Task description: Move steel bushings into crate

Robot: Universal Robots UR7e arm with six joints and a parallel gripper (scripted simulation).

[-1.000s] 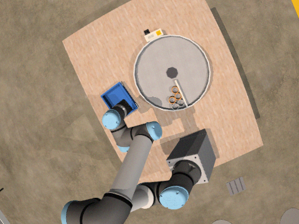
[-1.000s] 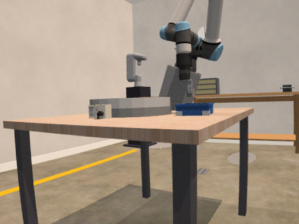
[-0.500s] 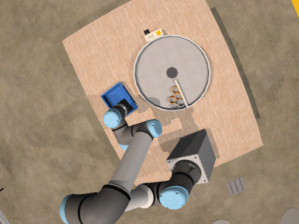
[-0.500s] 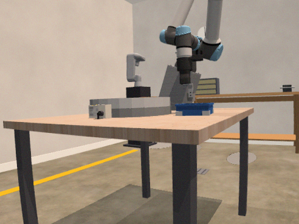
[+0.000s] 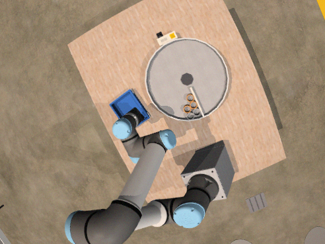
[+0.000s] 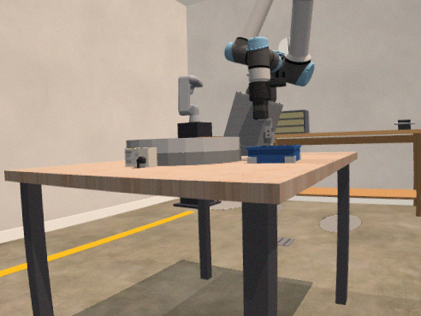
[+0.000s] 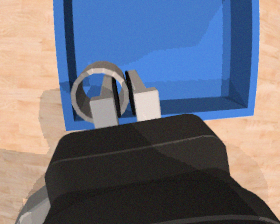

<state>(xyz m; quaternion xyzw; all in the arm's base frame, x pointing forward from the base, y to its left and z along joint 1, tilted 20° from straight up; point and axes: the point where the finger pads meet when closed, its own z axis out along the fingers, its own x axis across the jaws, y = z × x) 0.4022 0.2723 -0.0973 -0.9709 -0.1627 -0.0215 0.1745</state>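
My hand is 30 mm short of the blue crate, 40 mm to the right of it and 70 mm above it. The rest, counted from my hand: grey turntable: 80 mm ahead, 310 mm to the right, 40 mm below.
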